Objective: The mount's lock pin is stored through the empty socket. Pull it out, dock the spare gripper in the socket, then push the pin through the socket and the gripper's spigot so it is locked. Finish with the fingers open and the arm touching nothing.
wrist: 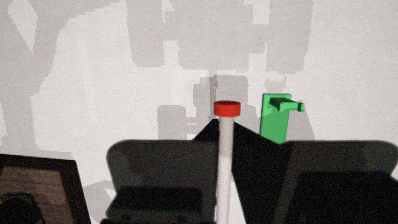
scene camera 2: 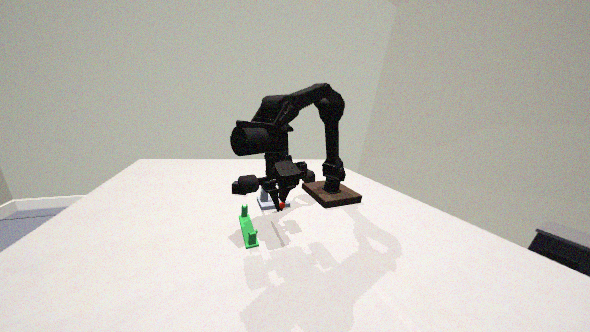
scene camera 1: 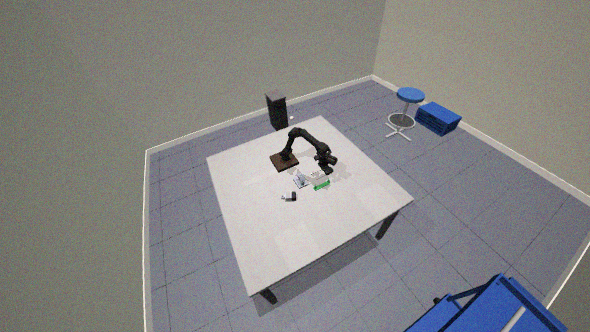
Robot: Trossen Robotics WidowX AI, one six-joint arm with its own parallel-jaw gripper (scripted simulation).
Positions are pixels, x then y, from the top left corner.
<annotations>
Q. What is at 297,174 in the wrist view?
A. My gripper.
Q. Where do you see a green pin rest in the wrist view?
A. At 275,111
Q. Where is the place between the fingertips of my gripper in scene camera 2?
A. At 279,210
</annotations>
